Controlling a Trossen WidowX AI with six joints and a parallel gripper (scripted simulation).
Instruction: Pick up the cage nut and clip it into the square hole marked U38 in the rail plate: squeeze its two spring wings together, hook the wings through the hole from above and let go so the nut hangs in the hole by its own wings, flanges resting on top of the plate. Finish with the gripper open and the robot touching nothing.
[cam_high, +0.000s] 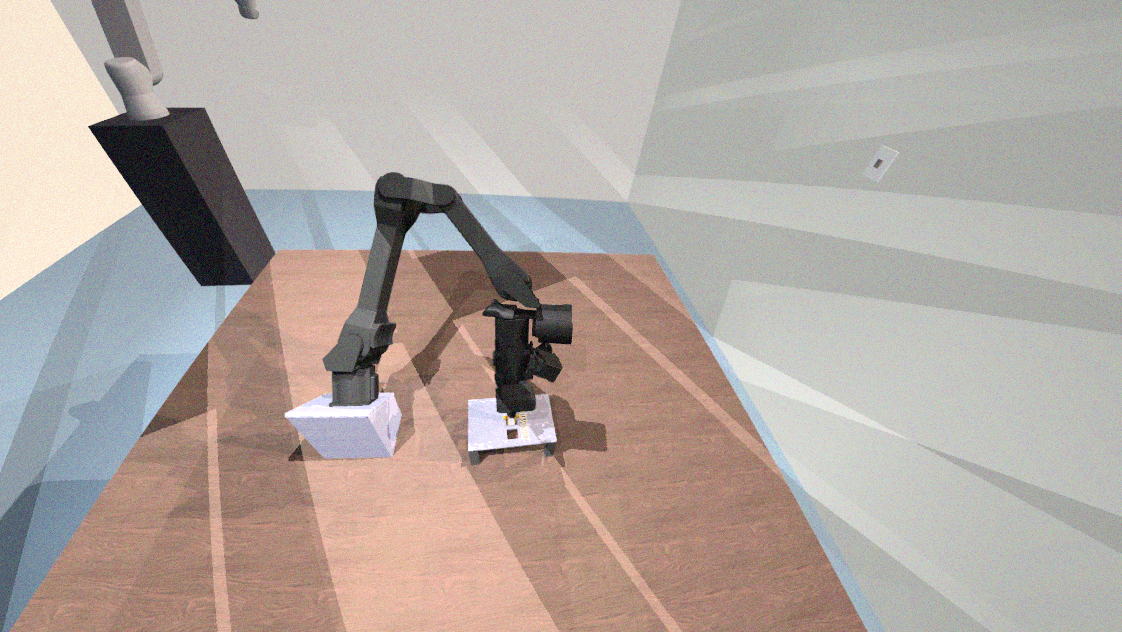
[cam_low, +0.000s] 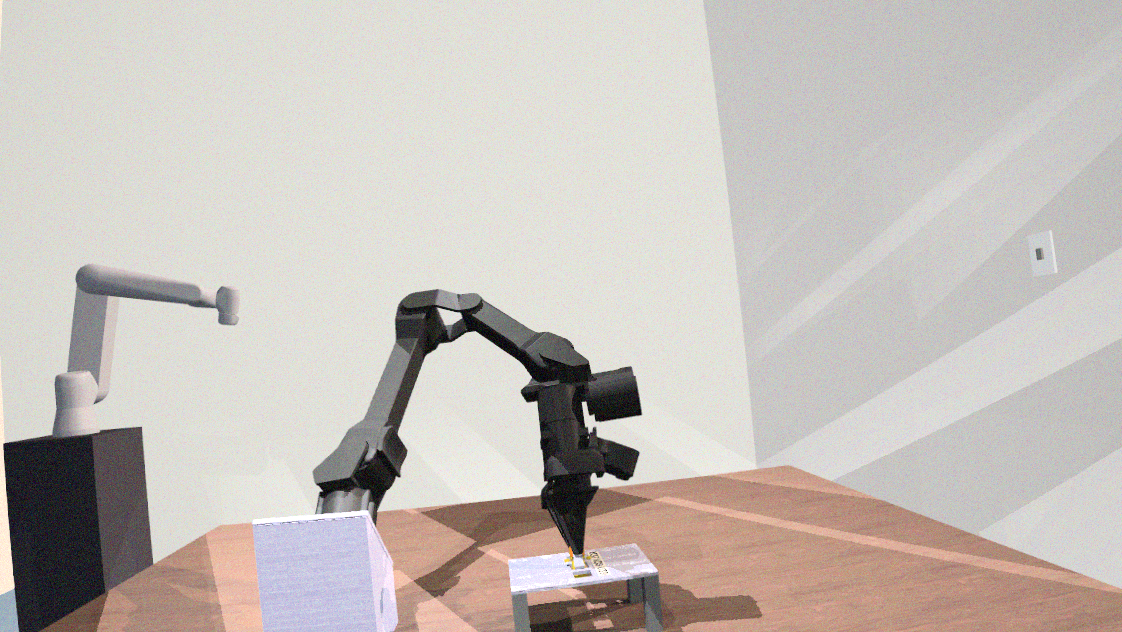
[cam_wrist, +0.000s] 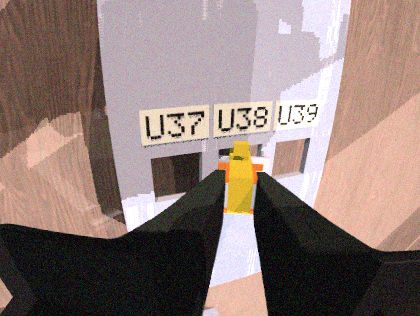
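Right now my gripper tip is 10 mm above the cage nut.
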